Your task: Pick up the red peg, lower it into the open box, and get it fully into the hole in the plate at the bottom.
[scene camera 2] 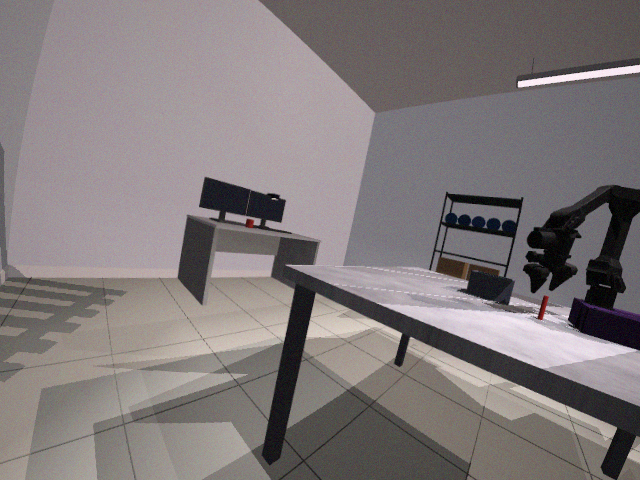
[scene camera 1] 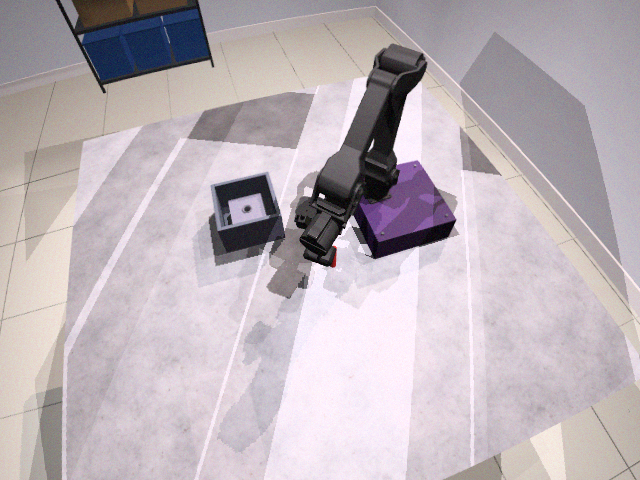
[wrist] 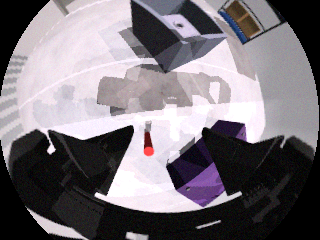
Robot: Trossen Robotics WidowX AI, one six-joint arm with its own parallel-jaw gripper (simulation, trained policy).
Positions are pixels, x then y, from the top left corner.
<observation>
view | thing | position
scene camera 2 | gripper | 541, 291
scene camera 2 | grey box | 496, 288
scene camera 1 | gripper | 324, 234
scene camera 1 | pale plate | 242, 209
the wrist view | gripper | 168, 130
</observation>
